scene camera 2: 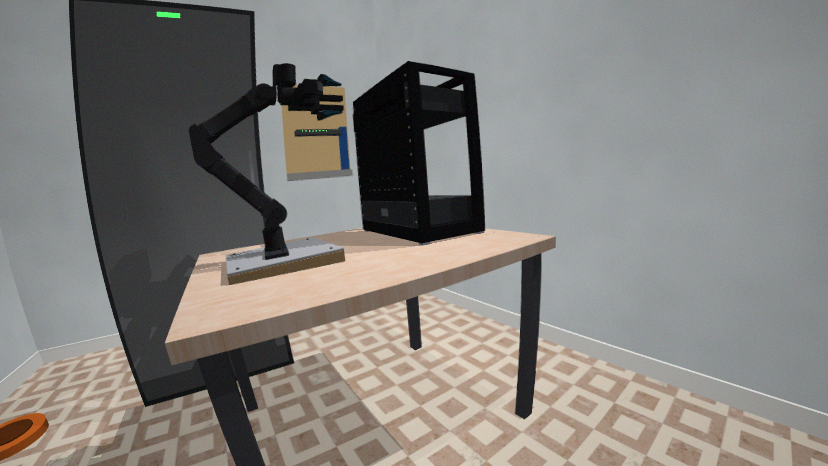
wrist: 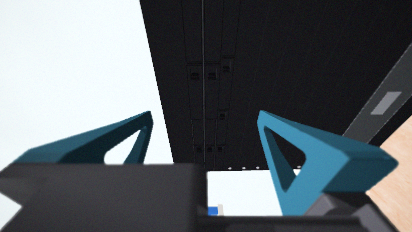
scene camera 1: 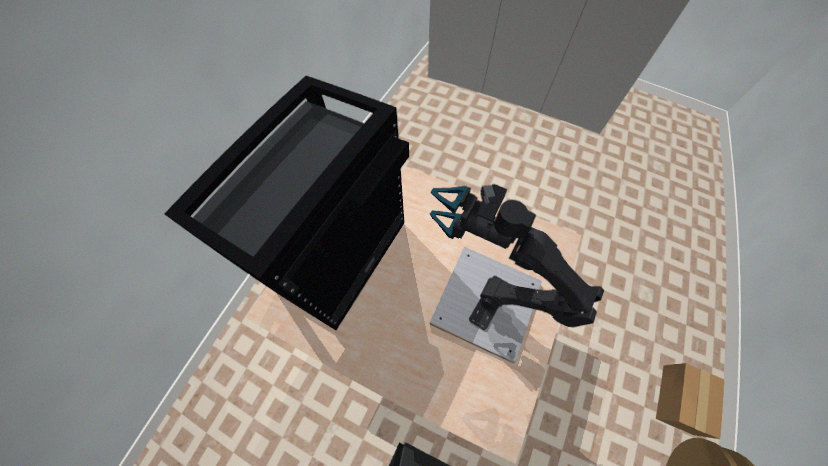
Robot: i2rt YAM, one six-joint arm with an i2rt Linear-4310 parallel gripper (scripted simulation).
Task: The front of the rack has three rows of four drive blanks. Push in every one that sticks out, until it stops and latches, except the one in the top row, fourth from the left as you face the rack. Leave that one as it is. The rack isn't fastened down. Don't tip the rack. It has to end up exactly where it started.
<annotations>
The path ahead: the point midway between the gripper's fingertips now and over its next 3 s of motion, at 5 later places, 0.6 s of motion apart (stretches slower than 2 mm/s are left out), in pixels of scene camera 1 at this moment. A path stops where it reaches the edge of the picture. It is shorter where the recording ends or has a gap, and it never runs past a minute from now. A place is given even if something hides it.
My gripper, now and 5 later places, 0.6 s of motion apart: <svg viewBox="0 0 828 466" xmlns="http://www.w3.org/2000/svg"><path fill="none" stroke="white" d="M431 202L411 212L388 204L379 200L379 199L377 198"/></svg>
</annotations>
